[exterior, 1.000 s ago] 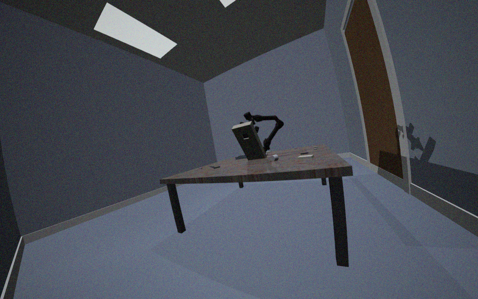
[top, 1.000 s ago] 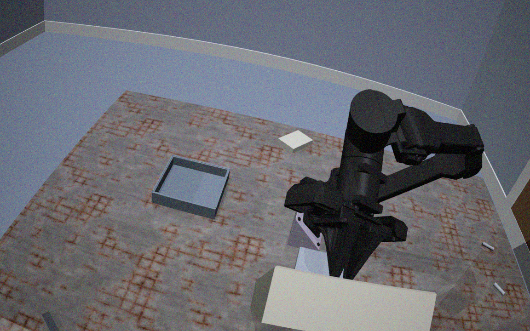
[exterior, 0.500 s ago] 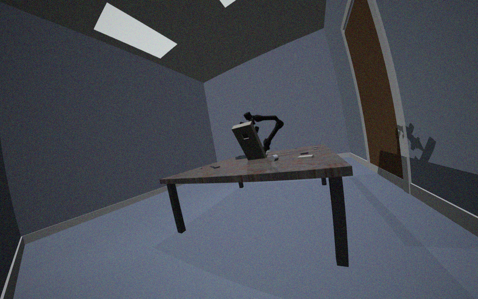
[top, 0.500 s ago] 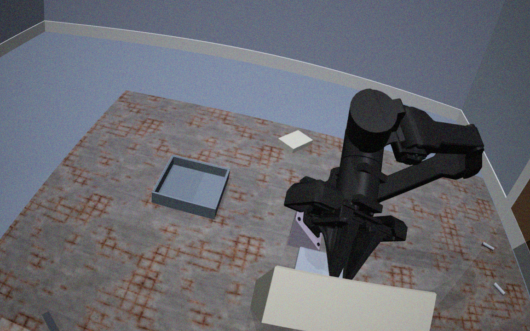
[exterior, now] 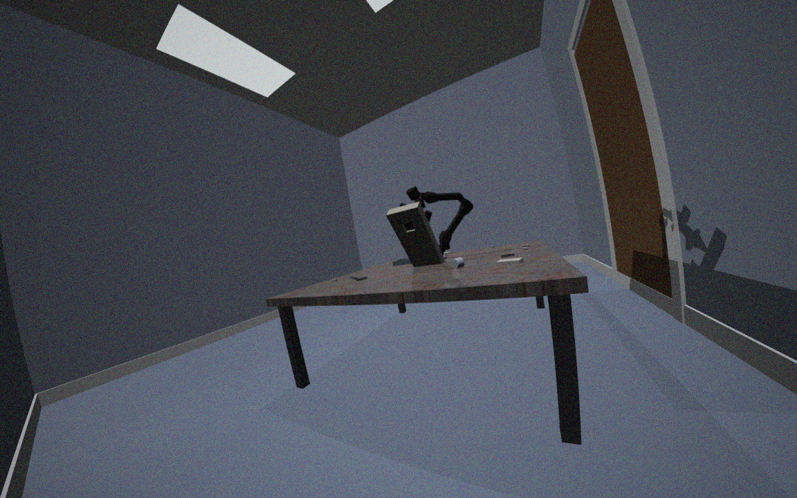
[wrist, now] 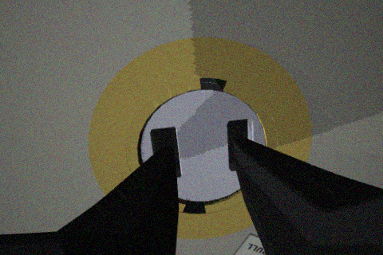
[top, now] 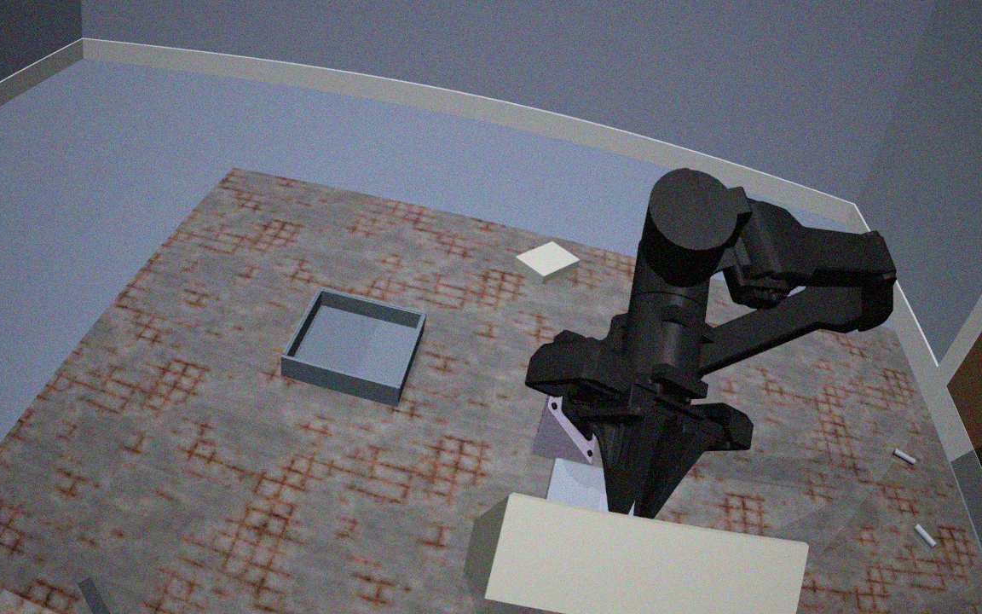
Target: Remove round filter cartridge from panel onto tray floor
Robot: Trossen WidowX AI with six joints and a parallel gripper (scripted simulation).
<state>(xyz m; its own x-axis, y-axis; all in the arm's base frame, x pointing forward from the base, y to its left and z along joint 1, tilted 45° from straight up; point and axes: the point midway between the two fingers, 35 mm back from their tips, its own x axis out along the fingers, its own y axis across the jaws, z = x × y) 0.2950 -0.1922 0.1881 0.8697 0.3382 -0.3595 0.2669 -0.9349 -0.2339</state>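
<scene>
The round filter cartridge is 2 cm ahead of my gripper tip and 1 cm below it. From my gripper tip the other things lie so: tray (40 cm behind, 28 cm to the right, 26 cm below); then cream service panel (3 cm behind, 8 cm below).
</scene>
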